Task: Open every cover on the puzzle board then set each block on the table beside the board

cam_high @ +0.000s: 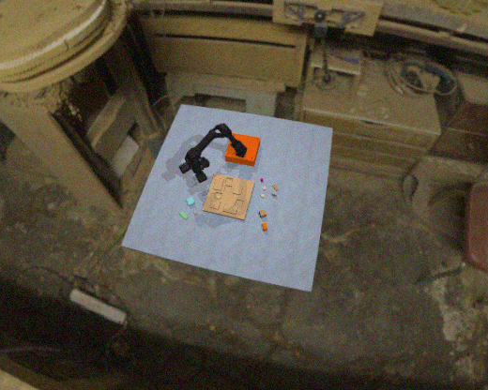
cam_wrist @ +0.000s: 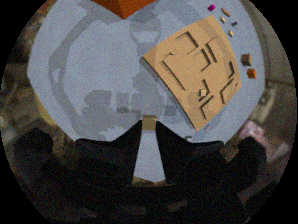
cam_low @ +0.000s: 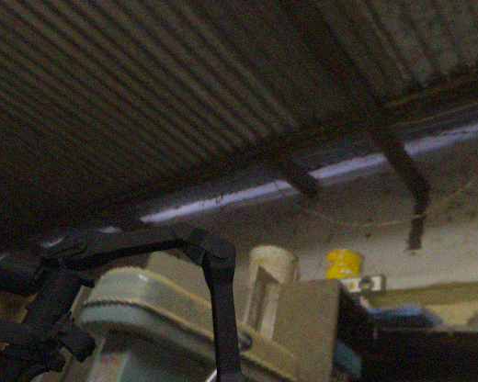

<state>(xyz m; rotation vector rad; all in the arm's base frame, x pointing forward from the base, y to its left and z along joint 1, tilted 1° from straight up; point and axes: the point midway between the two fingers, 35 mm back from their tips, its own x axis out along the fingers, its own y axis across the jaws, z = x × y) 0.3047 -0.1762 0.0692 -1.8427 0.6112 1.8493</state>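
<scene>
Now: the tan puzzle board 3 cm ahead of my gripper tip, 21 cm to the left of it and 9 cm below it. Round my gripper tip: magenta piece 19 cm behind, 39 cm to the left, 10 cm below; then green block 27 cm ahead, 1 cm to the right, 10 cm below; then cyan block 16 cm ahead, 10 cm below.
</scene>
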